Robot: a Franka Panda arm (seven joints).
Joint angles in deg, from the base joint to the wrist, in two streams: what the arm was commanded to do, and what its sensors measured. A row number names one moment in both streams.
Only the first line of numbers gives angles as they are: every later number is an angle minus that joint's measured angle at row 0.
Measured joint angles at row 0:
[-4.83 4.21 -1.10 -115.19 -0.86 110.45 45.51]
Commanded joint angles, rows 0 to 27:
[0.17 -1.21 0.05 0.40 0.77 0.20 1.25]
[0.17 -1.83 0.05 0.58 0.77 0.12 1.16]
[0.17 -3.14 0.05 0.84 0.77 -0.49 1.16]
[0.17 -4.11 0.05 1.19 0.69 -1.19 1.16]
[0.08 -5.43 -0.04 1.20 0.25 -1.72 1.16]
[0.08 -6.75 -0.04 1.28 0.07 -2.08 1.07]
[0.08 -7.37 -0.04 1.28 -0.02 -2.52 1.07]
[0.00 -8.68 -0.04 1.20 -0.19 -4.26 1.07]
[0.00 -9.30 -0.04 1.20 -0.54 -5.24 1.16]
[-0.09 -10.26 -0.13 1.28 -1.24 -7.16 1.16]
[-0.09 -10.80 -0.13 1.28 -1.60 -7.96 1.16]
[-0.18 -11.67 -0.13 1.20 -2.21 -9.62 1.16]
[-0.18 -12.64 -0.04 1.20 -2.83 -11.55 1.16]
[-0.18 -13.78 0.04 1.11 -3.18 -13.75 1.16]
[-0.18 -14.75 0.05 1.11 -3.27 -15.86 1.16]
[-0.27 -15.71 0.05 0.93 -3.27 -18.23 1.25]
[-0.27 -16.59 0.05 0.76 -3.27 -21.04 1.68]
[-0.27 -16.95 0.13 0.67 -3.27 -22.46 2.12]
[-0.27 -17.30 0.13 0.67 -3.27 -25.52 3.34]
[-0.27 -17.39 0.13 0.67 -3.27 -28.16 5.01]
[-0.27 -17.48 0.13 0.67 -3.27 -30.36 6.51]
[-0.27 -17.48 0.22 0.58 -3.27 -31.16 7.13]
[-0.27 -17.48 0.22 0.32 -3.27 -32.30 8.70]
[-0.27 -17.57 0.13 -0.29 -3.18 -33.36 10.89]
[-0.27 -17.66 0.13 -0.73 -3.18 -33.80 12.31]
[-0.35 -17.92 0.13 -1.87 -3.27 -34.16 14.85]
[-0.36 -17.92 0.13 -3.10 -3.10 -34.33 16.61]
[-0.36 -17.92 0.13 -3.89 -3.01 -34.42 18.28]
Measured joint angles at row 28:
[-0.16 -17.07 -0.15 -0.74 -2.34 -33.35 12.72]
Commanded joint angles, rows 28 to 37:
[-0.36 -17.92 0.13 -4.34 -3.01 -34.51 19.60]
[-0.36 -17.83 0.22 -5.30 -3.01 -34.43 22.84]
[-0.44 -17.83 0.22 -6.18 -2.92 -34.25 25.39]
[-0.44 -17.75 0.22 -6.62 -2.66 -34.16 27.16]
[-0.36 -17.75 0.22 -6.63 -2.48 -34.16 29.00]
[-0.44 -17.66 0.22 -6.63 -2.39 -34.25 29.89]
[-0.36 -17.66 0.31 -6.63 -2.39 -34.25 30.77]
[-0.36 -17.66 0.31 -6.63 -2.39 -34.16 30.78]
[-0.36 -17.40 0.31 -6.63 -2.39 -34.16 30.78]
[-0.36 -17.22 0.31 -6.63 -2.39 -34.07 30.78]
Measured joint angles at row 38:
[-0.15 -17.03 -0.13 -6.57 -2.34 -33.54 28.97]
